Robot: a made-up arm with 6 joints. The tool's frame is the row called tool.
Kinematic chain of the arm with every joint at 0, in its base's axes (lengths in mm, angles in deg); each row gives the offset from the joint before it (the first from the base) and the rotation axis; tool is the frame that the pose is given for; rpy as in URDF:
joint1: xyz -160 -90 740 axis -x
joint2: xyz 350 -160 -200 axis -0.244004 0.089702 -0.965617
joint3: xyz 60 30 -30 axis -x
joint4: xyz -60 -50 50 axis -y
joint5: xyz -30 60 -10 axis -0.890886 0.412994 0.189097
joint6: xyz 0 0 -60 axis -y
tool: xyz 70 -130 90 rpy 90 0 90
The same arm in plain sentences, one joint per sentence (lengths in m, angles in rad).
The arm has six revolute joints in a row. What follows holds with every joint at zero, and every direction is one of the base frame's. The first joint sits 0.16 m along -x and 0.09 m along -y and 0.74 m along +z from the base frame's origin and rotates about -x. The second joint sits 0.35 m along +x and 0.16 m along -y and 0.2 m along -z from the first joint and rotates about the direction (-0.244004, 0.089702, -0.965617). The third joint sits 0.06 m along +x and 0.03 m along +y and 0.03 m along -z from the second joint and rotates about -x. The fourth joint sits 0.06 m along -x and 0.05 m along -y and 0.05 m along +z from the third joint and rotates about -y. The fifth joint sits 0.03 m along -x and 0.06 m along +y and 0.01 m along -z from the fourth joint and rotates about the direction (-0.890886, 0.412994, 0.189097). The sixth joint sits 0.06 m along -z from the fifth joint and rotates about -y. The tool frame, which is the frame that the pose is given for, sits 0.07 m along +x and 0.13 m along -y and 0.09 m along +z from the sixth joint; its axes are the base frame's turned by roll 1.5708, pitch 0 and yaw 1.5708 rad (as in URDF: about the fixed x, then y, then z).
